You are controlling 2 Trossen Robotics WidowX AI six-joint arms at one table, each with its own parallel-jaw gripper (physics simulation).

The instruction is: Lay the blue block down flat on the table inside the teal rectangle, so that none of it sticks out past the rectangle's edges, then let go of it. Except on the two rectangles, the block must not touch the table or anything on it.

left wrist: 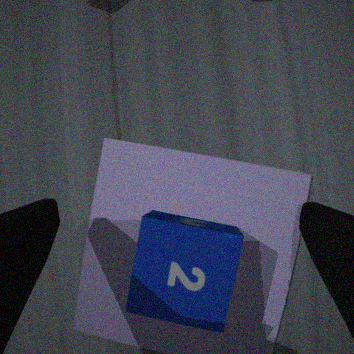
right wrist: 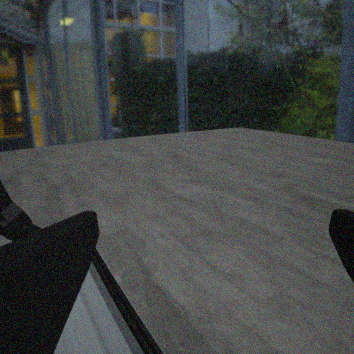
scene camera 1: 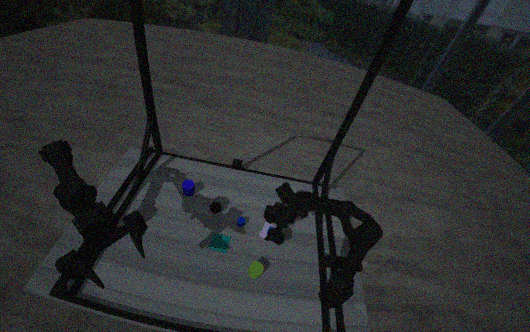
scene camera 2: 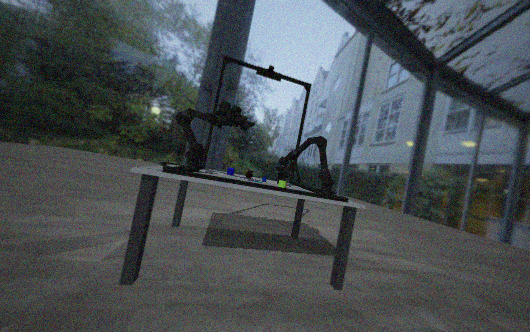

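Seen in the pictures: left gripper, fingertip midpoint: (left wrist: 181, 212) (scene camera 1: 267, 231); right gripper, fingertip midpoint: (right wrist: 214, 222) (scene camera 1: 124, 271) (scene camera 2: 251, 121); left arm's base at its link origin: (scene camera 1: 330, 298) (scene camera 2: 325, 192); right arm's base at its link origin: (scene camera 2: 191, 168).
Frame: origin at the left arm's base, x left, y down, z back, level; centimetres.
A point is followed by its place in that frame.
Observation:
The blue block (left wrist: 185, 275) @(y 0.0, x -30.9, z -15.7 cm), marked with a 2, lies on the lilac rectangle (left wrist: 200, 175) @(y 1.8, x -32.5, z -18.5 cm) (scene camera 1: 264, 231) @(y 1.8, x -31.6, z -18.5 cm). In scene camera 1 the block is partly hidden by my left gripper. My left gripper (left wrist: 181, 212) @(y 1.2, x -31.4, z -17.5 cm) is open above the lilac rectangle; its fingertips stand wide to either side of the block in the left wrist view, and the block lies lower in the picture than the fingertips. The teal rectangle (scene camera 1: 220, 242) @(y 1.8, x -28.4, z -37.3 cm) lies flat to the left of the lilac one in scene camera 1, with a shadow at its left. My right gripper (right wrist: 214, 222) @(y -32.4, x -8.3, z -59.0 cm) (scene camera 1: 123, 271) @(y -32.4, x -8.3, z -59.0 cm) is open and raised, far left in scene camera 1.
A lime cylinder (scene camera 1: 256, 270) @(y -2.5, x -14.5, z -25.8 cm) (scene camera 2: 282, 184) @(y -0.2, x -13.2, z -26.9 cm) stands in front of the two rectangles. A small blue cylinder (scene camera 1: 241, 221) @(y -1.2, x -35.6, z -28.2 cm) (scene camera 2: 264, 179) @(y 0.1, x -35.0, z -28.7 cm) stands between and behind them. A dark ball (scene camera 1: 215, 207) @(y -2.7, x -42.3, z -38.6 cm) and a larger blue cylinder (scene camera 1: 188, 188) @(y -3.4, x -52.2, z -50.0 cm) (scene camera 2: 230, 171) @(y -0.8, x -52.1, z -51.2 cm) are farther back left. A black frame (scene camera 1: 143, 75) @(y -42.4, x -78.7, z -67.7 cm) rises around the table.

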